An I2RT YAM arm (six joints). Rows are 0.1 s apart.
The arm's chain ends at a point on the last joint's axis. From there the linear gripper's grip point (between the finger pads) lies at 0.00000 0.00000 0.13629 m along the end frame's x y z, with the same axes.
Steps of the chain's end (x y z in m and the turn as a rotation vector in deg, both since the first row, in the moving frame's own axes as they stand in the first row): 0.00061, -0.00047, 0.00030, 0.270, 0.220, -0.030; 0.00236, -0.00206, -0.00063, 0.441, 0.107, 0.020; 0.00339, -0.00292, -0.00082, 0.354, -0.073, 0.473; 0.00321, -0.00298, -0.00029, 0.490, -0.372, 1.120; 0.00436, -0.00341, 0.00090, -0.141, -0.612, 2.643; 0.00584, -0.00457, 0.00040, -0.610, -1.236, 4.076; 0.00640, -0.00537, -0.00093, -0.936, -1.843, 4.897; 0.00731, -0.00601, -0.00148, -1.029, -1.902, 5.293
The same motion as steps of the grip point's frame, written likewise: 0.00113, -0.00111, 0.00030, 0.270, 0.220, -0.030; 0.00261, -0.00311, -0.00063, 0.441, 0.107, 0.020; 0.00322, -0.00376, -0.00082, 0.354, -0.073, 0.473; 0.00234, -0.00415, -0.00030, 0.490, -0.372, 1.120; 0.00290, -0.00311, 0.00089, -0.141, -0.612, 2.643; 0.00285, -0.00322, 0.00036, -0.610, -1.236, 4.076; 0.00193, -0.00333, -0.00102, -0.936, -1.843, 4.897; 0.00268, -0.00378, -0.00158, -1.029, -1.902, 5.293
